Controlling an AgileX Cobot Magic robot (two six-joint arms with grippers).
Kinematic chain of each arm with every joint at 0, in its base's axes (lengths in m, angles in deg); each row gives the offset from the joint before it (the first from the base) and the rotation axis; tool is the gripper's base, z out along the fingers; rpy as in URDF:
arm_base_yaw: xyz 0 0 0.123 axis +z
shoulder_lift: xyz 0 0 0 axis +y
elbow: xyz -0.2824 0 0.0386 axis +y
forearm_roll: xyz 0.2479 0 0.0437 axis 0.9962 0 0.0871
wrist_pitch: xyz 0 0 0 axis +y
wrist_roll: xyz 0.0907 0 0.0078 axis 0.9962 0 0.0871
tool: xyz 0 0 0 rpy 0 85 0
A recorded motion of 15 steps. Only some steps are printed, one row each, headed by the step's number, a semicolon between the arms.
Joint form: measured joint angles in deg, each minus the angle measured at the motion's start. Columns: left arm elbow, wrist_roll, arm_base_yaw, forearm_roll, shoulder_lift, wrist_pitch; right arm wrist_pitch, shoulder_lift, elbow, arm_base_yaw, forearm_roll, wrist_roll.
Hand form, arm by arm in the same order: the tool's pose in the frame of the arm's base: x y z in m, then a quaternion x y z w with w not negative. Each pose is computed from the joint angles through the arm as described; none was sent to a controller.
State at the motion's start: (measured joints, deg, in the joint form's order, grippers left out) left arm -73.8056 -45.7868 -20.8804 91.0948 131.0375 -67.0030; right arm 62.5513 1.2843 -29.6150 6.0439 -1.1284 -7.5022
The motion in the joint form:
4: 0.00 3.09 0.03 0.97 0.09 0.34; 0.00 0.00 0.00 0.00 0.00 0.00
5: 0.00 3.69 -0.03 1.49 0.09 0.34; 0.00 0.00 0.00 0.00 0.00 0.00
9: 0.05 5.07 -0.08 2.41 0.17 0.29; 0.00 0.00 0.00 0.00 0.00 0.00
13: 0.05 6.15 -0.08 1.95 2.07 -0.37; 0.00 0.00 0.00 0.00 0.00 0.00
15: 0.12 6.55 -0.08 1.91 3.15 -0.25; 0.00 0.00 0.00 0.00 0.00 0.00
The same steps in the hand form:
4: 0.3489 -0.2222 0.0948 0.60350 0.55013 -0.44189 0.37132; -0.0044 -0.0021 0.2795 -0.10123 0.85660 -0.01627 0.50569
5: 0.3482 -0.2224 0.0943 0.61002 0.54523 -0.43945 0.37079; -0.0044 -0.0021 0.2795 -0.10123 0.85660 -0.01627 0.50569
9: 0.3467 -0.2221 0.0928 0.62231 0.53529 -0.43475 0.37038; -0.0044 -0.0021 0.2795 -0.10123 0.85660 -0.01627 0.50569
13: 0.3454 -0.2221 0.0806 0.61925 0.53582 -0.44299 0.36494; -0.0044 -0.0021 0.2795 -0.10123 0.85660 -0.01627 0.50569
15: 0.3445 -0.2217 0.0727 0.61814 0.53936 -0.44478 0.35941; -0.0044 -0.0021 0.2795 -0.10123 0.85660 -0.01627 0.50569

